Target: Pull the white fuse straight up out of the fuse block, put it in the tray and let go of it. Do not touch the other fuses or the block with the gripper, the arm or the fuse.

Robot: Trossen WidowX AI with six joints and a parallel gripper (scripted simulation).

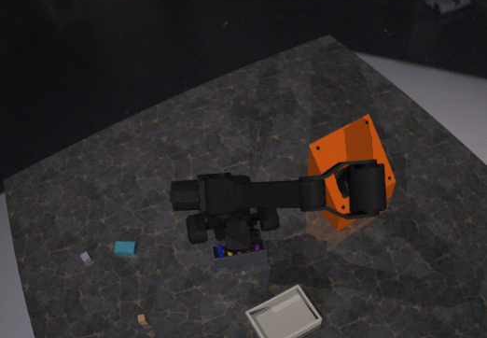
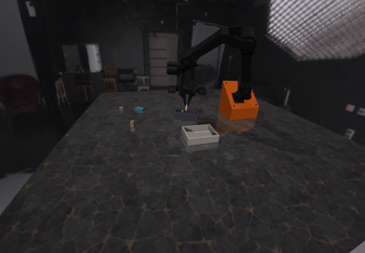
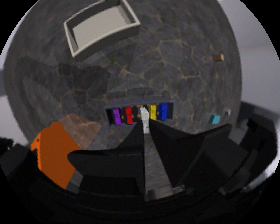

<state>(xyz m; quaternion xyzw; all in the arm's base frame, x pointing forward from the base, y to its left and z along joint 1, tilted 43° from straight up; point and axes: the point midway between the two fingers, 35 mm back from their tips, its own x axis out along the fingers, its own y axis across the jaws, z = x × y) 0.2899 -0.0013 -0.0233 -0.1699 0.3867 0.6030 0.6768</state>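
Now: gripper tip 10 mm past the pale tray, 200 mm to the right of it and 60 mm above it. From my gripper tip the other things lie so: white fuse: 10 mm below; small tan cube: 270 mm ahead, 50 mm to the left, 50 mm below; teal block: 240 mm ahead, 160 mm to the right, 60 mm below.
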